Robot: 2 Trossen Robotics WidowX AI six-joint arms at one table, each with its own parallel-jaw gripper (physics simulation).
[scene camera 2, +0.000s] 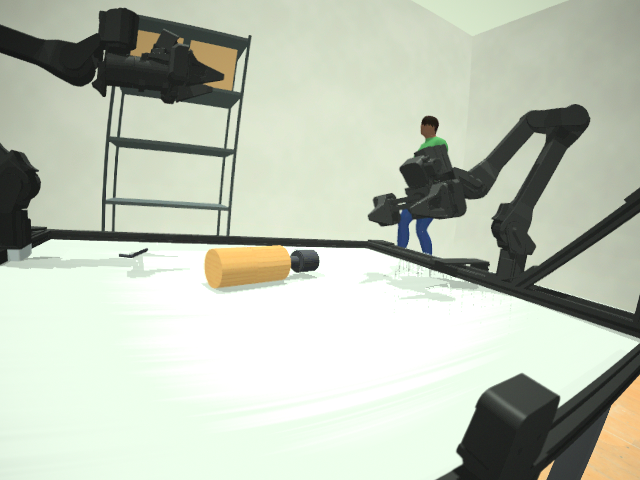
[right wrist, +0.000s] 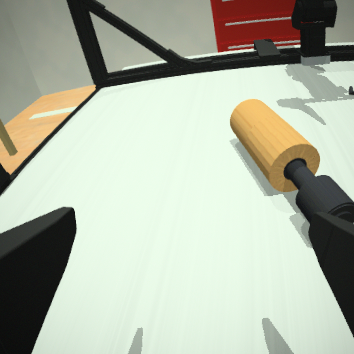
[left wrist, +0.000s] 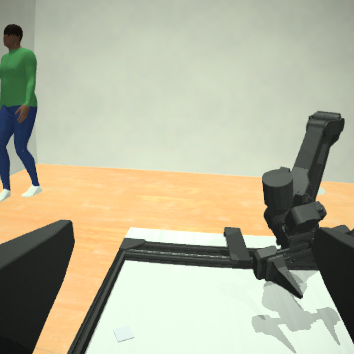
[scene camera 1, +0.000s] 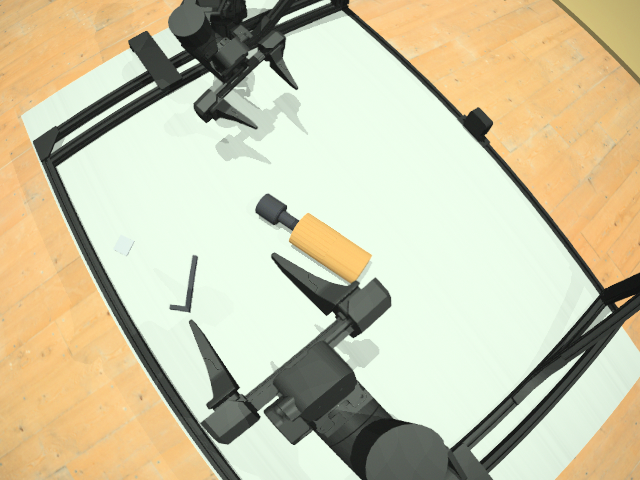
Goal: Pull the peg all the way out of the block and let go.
Scene:
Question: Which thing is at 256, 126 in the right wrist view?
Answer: An orange wooden cylinder block.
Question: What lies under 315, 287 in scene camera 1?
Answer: The left gripper.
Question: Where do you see an orange wooden cylinder block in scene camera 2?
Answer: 224, 267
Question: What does the left gripper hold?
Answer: Nothing.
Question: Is the left gripper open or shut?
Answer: Open.

